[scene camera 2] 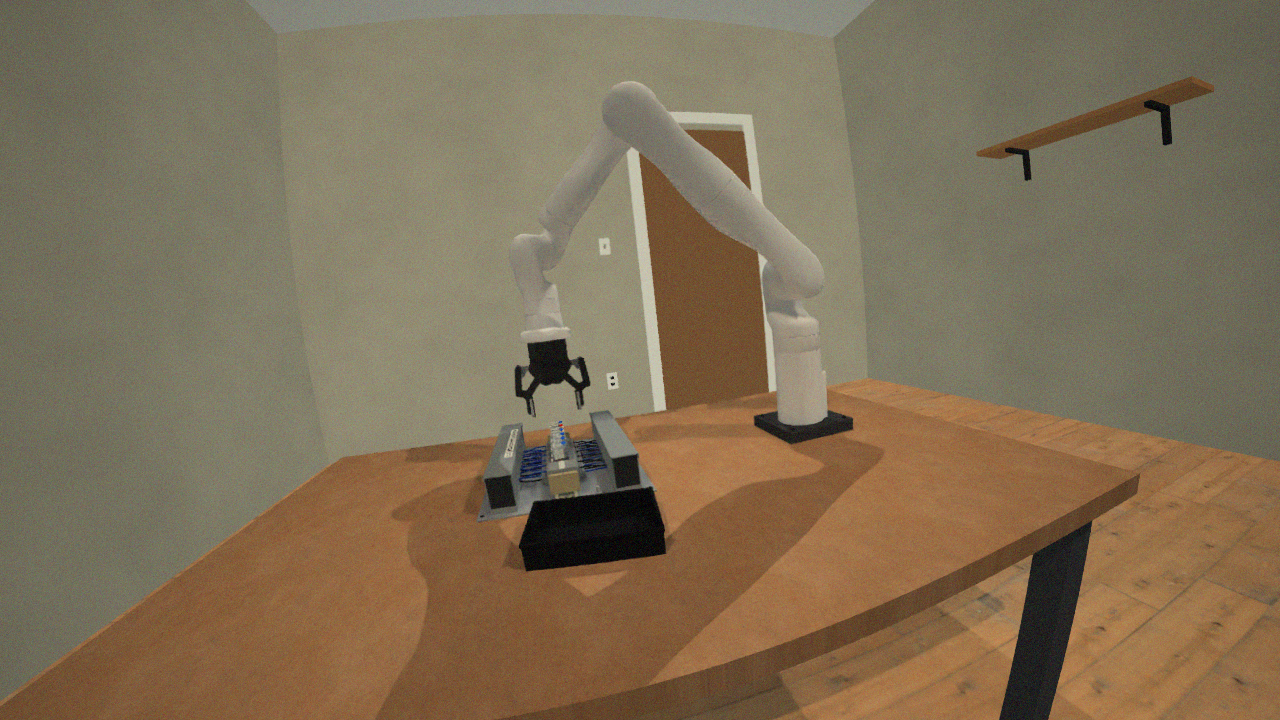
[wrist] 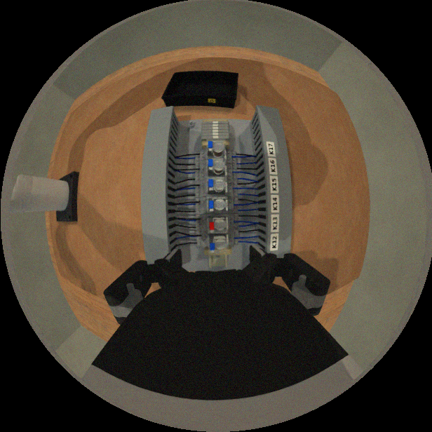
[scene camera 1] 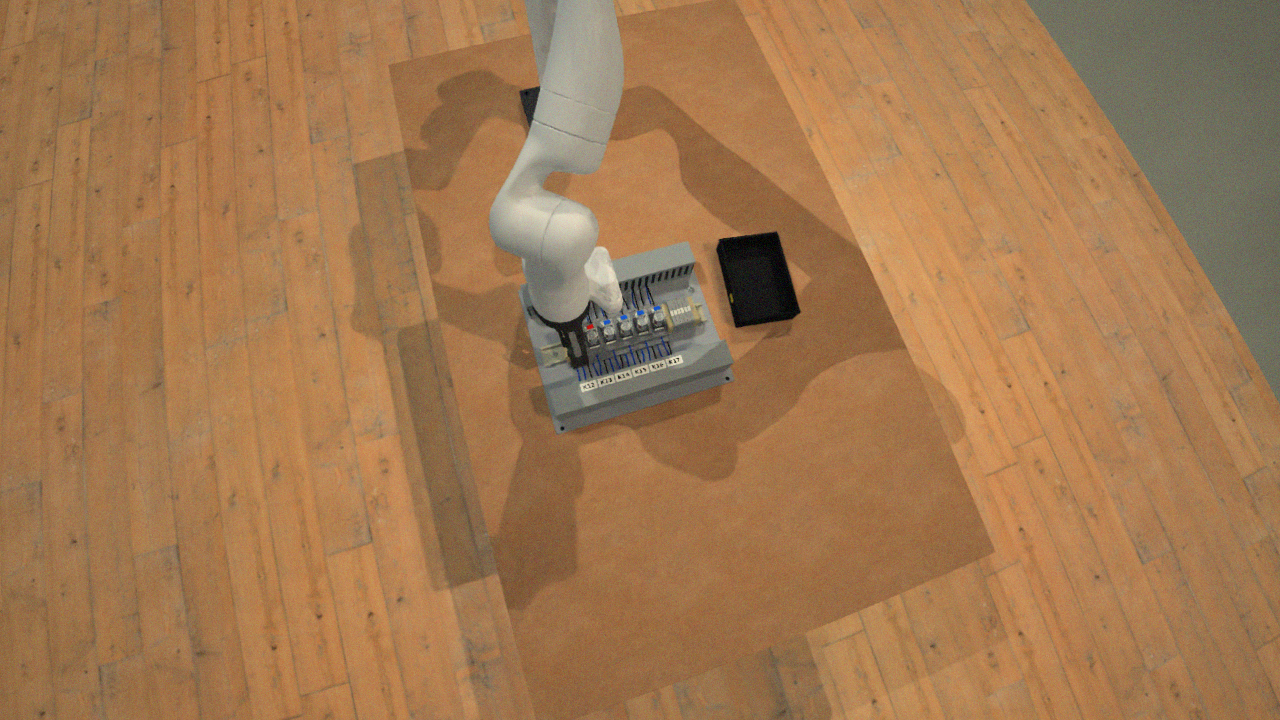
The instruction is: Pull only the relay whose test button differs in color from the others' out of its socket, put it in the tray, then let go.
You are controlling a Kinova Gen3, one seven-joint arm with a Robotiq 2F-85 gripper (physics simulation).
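Seen in the pictures: gripper, between the fingertips: (scene camera 2: 556,412) (scene camera 1: 569,331); arm's base, origin of its link: (scene camera 2: 800,418).
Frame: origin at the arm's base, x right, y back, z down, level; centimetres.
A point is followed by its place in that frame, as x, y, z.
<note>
The relay with the red test button (scene camera 1: 591,336) {13.2, -47.6, -4.6} (wrist: 219,225) sits in its socket, second from the K12 end of the row and level with the K13 label in the wrist view. The other relays in the row have blue buttons, such as the K14 relay (wrist: 218,204). My gripper (scene camera 2: 555,411) {16.3, -46.1, -6.5} (wrist: 215,254) is open and empty, pointing down above the K12 end of the row, with its fingers to either side of the row's line. The black tray (scene camera 1: 766,320) {-17.2, -54.8, 0.7} (scene camera 2: 595,547) {-24.5, -48.0, 0.1} (wrist: 187,99) stands past the K17 end; no relay is visible in it.
The grey panel base (scene camera 1: 646,394) {7.9, -58.8, 1.4} carries raised slotted ducts along both sides of the row, including the labelled duct (scene camera 2: 503,465) {-2.8, -57.2, -4.1} (wrist: 283,200). Blue and black wires run between ducts and sockets. White terminal blocks (scene camera 1: 682,311) {-2.9, -48.5, -2.4} (wrist: 215,130) stand between the K17 relay and the tray.
</note>
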